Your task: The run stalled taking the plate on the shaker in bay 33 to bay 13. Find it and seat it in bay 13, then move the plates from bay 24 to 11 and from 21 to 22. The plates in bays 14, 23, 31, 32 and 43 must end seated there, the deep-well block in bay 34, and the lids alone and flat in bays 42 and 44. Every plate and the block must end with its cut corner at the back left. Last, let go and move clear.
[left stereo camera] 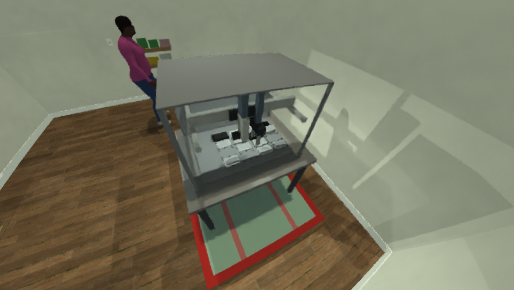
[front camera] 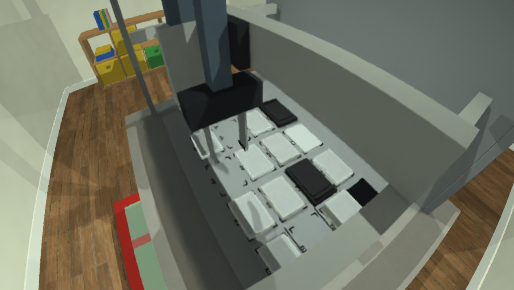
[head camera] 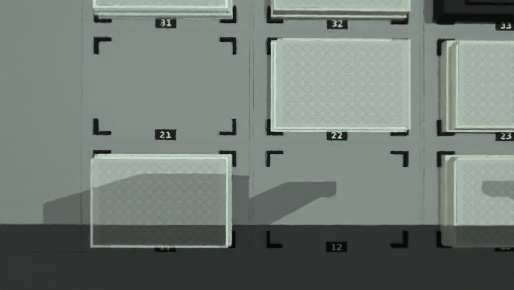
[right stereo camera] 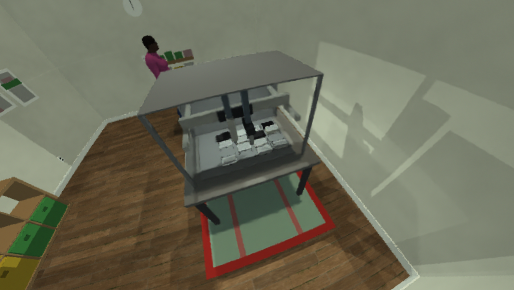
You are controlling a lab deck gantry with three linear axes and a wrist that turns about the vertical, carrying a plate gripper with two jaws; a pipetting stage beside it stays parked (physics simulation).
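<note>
My gripper is open and empty, above the deck's front rows. Its jaws do not show in the head view. A plate is in bay 13, one in bay 22 and one in bay 11; all lie flat. Bay 21 is empty. Bay 24 shows no plate. The black shaker in bay 33 carries no plate. The deep-well block is in bay 34. Cut corners are too small to tell.
Plates stand in bay 23, bay 31, bay 32, bay 43 and bay 14. A pale lid lies in bay 42. A black device fills bay 41. The pipetting stage hangs beside my gripper.
</note>
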